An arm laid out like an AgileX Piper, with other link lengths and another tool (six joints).
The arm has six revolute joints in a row. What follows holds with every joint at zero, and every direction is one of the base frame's.
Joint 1 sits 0.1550 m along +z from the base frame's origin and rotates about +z.
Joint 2 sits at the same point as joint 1 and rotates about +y.
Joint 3 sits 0.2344 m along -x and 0.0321 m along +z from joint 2 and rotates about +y.
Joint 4 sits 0.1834 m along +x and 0.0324 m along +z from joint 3 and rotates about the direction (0.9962, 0, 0.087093).
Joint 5 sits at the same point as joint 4 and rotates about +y.
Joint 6 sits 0.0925 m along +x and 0.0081 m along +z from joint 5 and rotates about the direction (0.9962, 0, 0.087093).
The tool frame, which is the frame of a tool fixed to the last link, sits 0.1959 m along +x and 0.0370 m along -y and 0.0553 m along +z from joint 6; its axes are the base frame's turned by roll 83.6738, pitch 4.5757 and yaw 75.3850 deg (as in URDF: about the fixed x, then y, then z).
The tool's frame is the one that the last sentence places.
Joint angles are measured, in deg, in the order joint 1, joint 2, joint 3, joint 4, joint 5, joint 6. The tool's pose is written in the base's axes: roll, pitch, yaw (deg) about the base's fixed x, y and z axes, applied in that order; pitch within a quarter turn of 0, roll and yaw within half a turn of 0; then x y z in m. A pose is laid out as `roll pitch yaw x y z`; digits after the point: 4 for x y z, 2 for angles.
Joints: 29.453 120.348 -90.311 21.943 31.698 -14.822
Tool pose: 144.42 3.34 119.36 0.4434 0.2718 0.0565
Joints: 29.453 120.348 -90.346 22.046 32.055 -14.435
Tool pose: 144.80 2.97 119.15 0.4420 0.2717 0.0555
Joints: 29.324 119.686 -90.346 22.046 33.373 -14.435
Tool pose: 145.36 2.77 119.50 0.4382 0.2709 0.0573
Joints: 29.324 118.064 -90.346 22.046 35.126 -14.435
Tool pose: 145.36 2.50 120.10 0.4332 0.2716 0.0664
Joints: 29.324 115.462 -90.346 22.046 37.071 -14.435
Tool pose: 144.56 2.25 120.74 0.4284 0.2728 0.0835
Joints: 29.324 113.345 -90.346 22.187 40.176 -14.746
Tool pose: 145.23 1.88 122.08 0.4176 0.2734 0.0927
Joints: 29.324 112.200 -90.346 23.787 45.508 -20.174
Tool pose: 147.60 2.28 128.10 0.3946 0.2799 0.0906
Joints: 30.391 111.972 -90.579 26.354 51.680 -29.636
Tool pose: 149.88 2.71 138.99 0.3594 0.2988 0.0852
